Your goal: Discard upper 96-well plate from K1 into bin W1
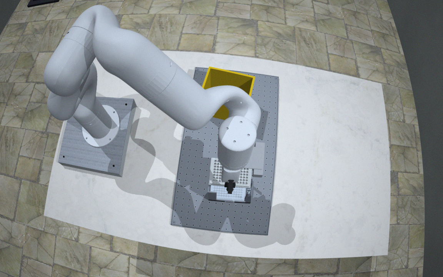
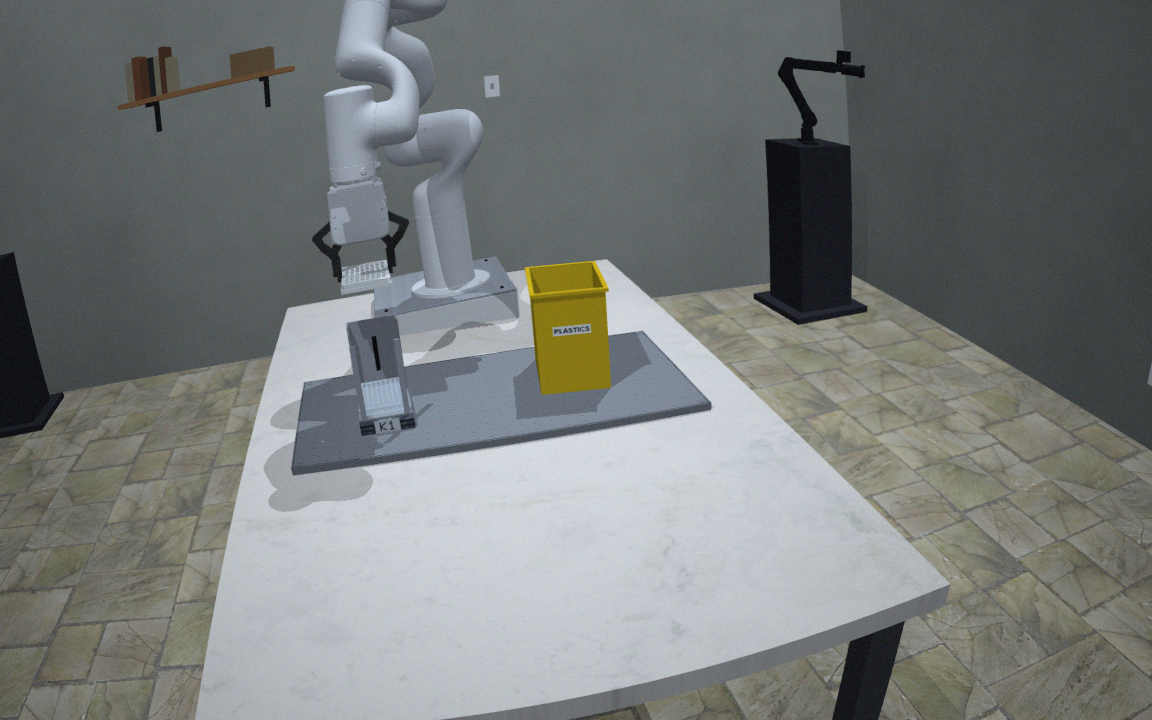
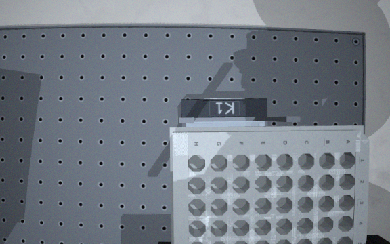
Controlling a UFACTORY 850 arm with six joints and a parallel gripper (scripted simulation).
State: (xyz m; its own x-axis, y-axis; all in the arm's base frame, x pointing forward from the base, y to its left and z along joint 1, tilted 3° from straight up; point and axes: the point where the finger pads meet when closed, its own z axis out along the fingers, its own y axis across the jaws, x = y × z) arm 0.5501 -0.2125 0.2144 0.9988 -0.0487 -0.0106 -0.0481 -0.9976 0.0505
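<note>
My hand is 350 mm to the right of the yellow plastics bin, 170 mm above it and 20 mm past it. Round my hand: 96-well plate 10 mm below.
</note>
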